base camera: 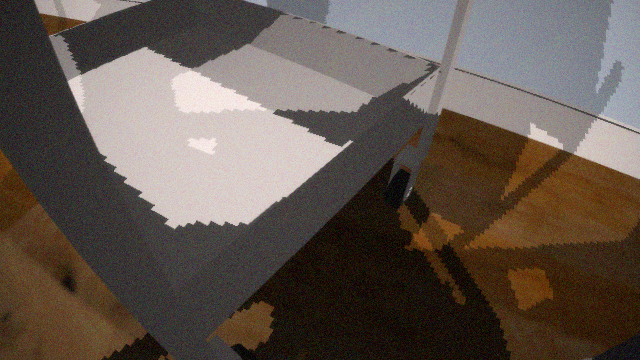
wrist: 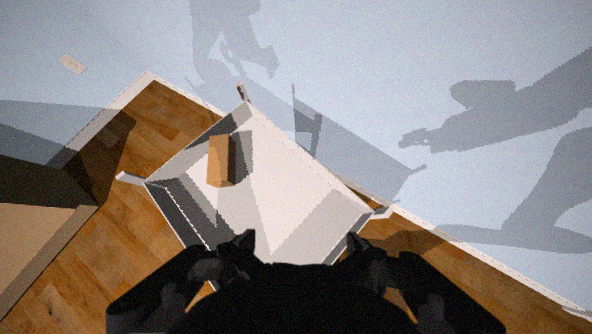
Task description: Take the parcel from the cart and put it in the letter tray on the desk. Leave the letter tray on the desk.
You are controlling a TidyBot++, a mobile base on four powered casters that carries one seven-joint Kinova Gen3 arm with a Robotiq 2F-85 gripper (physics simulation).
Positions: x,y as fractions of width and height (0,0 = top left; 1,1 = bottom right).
Scene:
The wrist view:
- gripper: 0.51,0.72
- tan parcel: 0.37,0.51
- white cart: 0.51,0.64

